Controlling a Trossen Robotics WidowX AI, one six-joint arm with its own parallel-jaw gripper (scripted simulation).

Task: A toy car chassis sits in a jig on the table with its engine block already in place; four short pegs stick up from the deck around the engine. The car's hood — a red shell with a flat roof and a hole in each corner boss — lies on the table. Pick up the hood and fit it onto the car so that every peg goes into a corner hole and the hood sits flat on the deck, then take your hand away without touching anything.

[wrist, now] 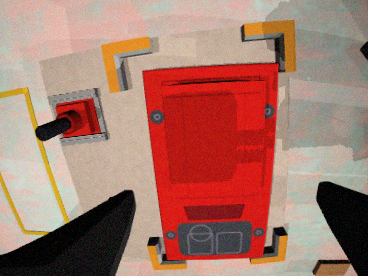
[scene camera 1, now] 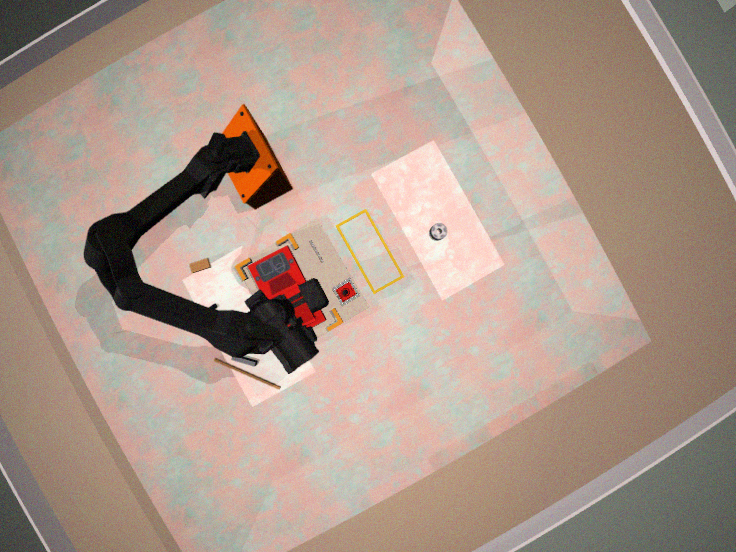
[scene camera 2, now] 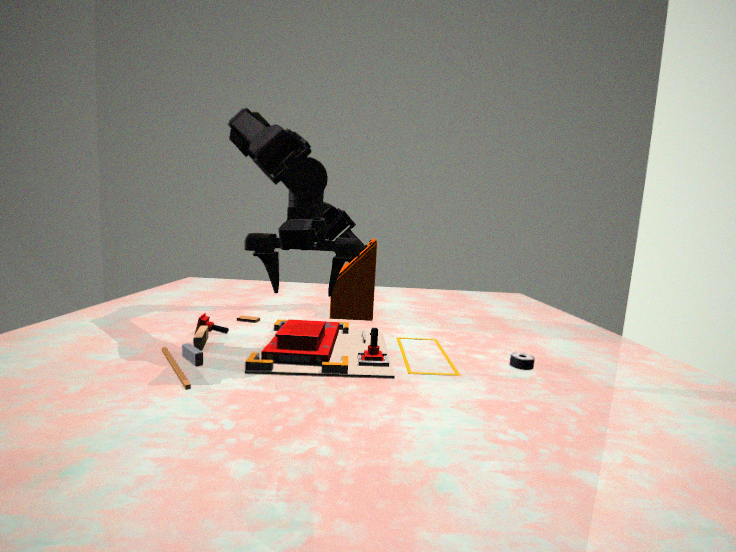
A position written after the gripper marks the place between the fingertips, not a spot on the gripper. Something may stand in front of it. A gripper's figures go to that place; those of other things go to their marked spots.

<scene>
The gripper [wrist: 226, 195] is 0.10 m from the lens. A red hood [wrist: 215, 129]: 0.15 m from the lens. A car [wrist: 203, 231] is 0.23 m from the lens. The marked spots on the car and the red hood are 0.12 m apart.
</scene>
